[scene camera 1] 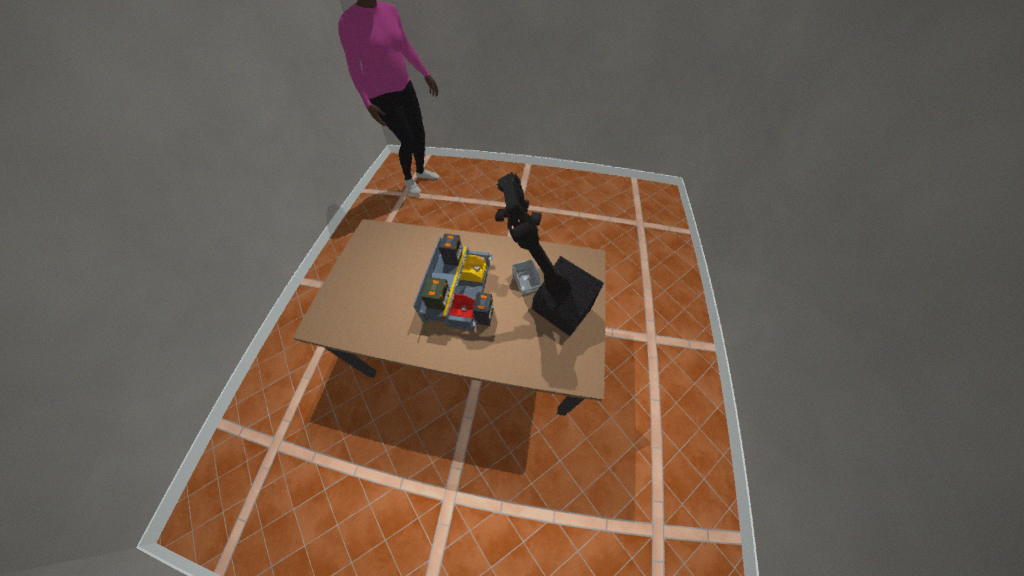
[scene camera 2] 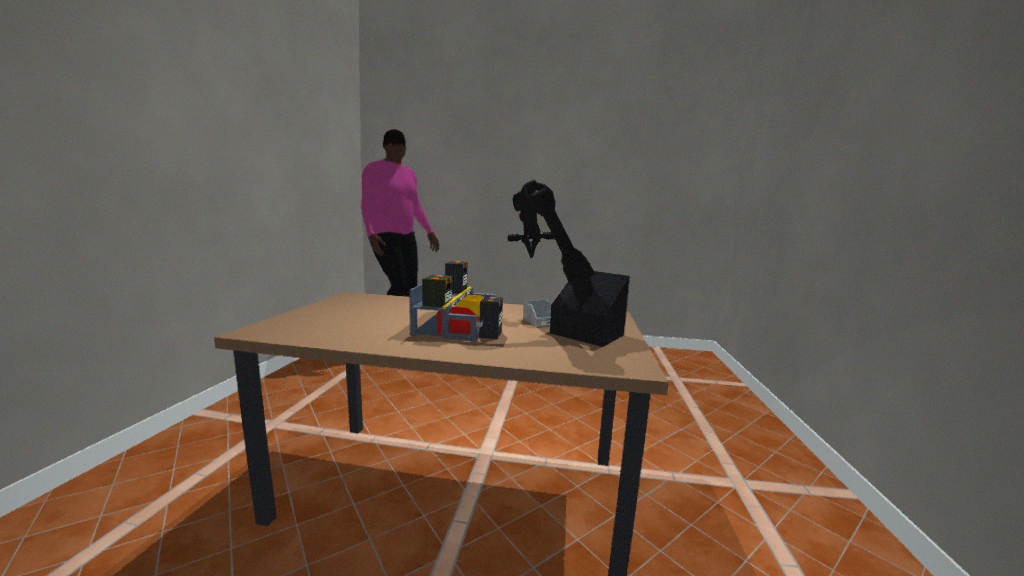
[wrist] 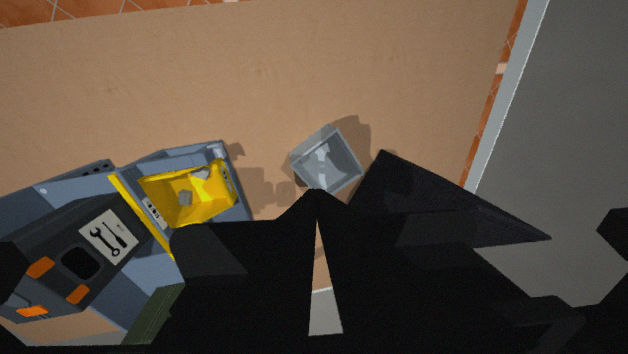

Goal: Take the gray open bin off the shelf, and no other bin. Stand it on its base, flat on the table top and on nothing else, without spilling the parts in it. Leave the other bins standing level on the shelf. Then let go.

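Frame: origin at the arm's base, x back, y right, z up, level; centimetres.
Where they show: gripper, fingertip midpoint: (scene camera 2: pixel 531 257) (wrist: pixel 315 195); arm's base, origin of the base link: (scene camera 1: pixel 562 288) (scene camera 2: pixel 584 290).
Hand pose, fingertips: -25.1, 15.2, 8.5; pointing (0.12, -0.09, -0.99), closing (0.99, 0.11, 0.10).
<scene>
Things, the pixels of their centre, and the offset from my fingertips, as dx, dy, dz. "pt": a spot on its surface instead. Level surfaces: height alone.
- gray open bin, body centre: (wrist: pixel 329 167) (scene camera 2: pixel 540 312) (scene camera 1: pixel 526 277) +7.0, -6.8, -21.2
- table top, its level: dz -24.9
- shelf, surface spot: (scene camera 2: pixel 413 322) pt -28.0, -44.6, -20.1
- yellow bin, body centre: (wrist: pixel 188 191) (scene camera 2: pixel 474 306) (scene camera 1: pixel 470 268) -20.3, -12.1, -20.6
- dark green case, body centre: (wrist: pixel 174 321) (scene camera 2: pixel 437 290) (scene camera 1: pixel 436 293) -23.6, -35.9, -9.9
The gray open bin (scene camera 1: pixel 527 277) (scene camera 2: pixel 537 313) (wrist: pixel 325 165) stands upright on its base on the table top (scene camera 1: pixel 358 300) (wrist: pixel 250 50), between the shelf (scene camera 1: pixel 427 275) (scene camera 2: pixel 413 322) and the arm's base. Light-colored parts show inside it in the wrist view. A yellow bin (scene camera 1: pixel 474 269) (scene camera 2: pixel 471 306) (wrist: pixel 155 187) and a red bin (scene camera 1: pixel 461 308) (scene camera 2: pixel 458 325) stand in the shelf and look level. My gripper (scene camera 1: pixel 512 223) (scene camera 2: pixel 531 255) (wrist: pixel 315 195) is shut and empty, well above the table and apart from the gray bin. Its fingers hide a little of the bin's near edge in the wrist view.
Two black cases (scene camera 1: pixel 450 247) (scene camera 1: pixel 484 308) stand on the shelf's upper level and at its front right corner. A dark green case (scene camera 1: pixel 434 292) (scene camera 2: pixel 436 290) (wrist: pixel 155 315) is on the upper level. The arm's black base (scene camera 2: pixel 590 308) (wrist: pixel 425 190) is close beside the gray bin. A person (scene camera 2: pixel 390 197) stands behind the table.
</scene>
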